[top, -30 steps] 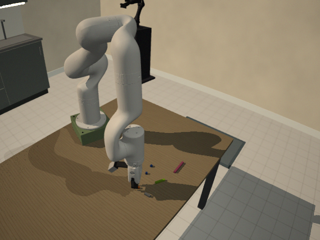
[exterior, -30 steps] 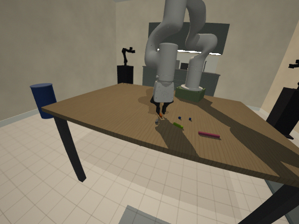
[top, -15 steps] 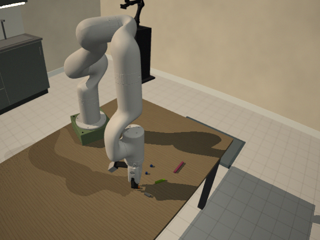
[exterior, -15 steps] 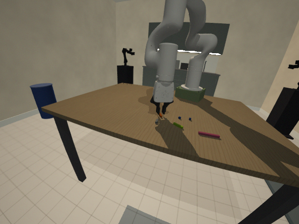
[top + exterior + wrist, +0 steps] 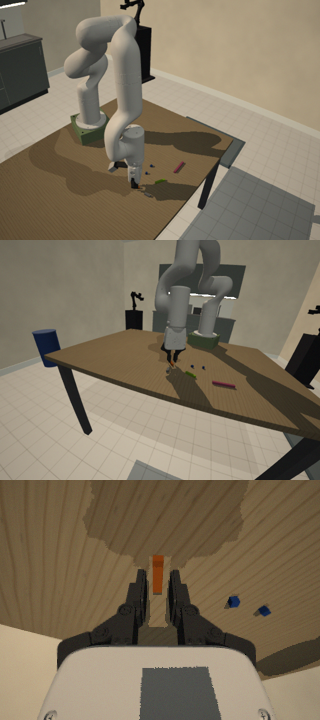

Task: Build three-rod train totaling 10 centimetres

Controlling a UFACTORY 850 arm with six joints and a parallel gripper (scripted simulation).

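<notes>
Right now the orange rod is 3 cm below my hand. From my hand the other things lie so: pink rod (6 cm ahead, 25 cm to the left, 3 cm below); then grey rod (7 cm ahead, 1 cm to the left, 3 cm below); then lime rod (6 cm ahead, 11 cm to the left, 3 cm below).
</notes>
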